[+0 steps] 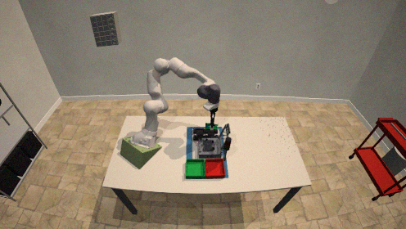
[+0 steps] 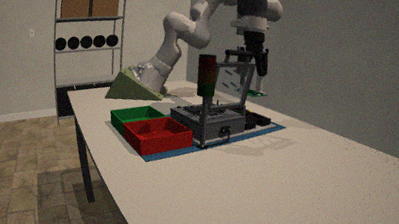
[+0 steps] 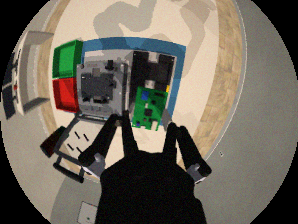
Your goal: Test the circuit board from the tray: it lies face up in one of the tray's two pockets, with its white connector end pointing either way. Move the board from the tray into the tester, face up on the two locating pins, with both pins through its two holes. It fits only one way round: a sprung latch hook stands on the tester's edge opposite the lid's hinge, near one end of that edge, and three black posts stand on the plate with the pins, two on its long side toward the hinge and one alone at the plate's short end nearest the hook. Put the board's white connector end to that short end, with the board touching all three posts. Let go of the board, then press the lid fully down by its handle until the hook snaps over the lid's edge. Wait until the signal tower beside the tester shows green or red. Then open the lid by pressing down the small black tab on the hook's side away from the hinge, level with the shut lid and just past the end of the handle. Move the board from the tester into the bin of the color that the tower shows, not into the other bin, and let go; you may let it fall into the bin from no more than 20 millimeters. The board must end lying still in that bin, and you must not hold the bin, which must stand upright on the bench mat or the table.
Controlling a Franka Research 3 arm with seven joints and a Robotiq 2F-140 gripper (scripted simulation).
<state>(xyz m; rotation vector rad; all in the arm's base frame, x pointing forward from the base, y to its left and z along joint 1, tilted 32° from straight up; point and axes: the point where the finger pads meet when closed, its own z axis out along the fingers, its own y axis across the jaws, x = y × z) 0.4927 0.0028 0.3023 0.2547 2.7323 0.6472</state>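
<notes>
Now: the green circuit board 2 cm below my hand. The rest, counted from my hand: plate: 16 cm to the right, 7 cm below, 4 cm behind; red bin: 37 cm to the right, 13 cm below, 1 cm behind; clear lid: 17 cm to the right, 8 cm ahead, 4 cm above.
</notes>
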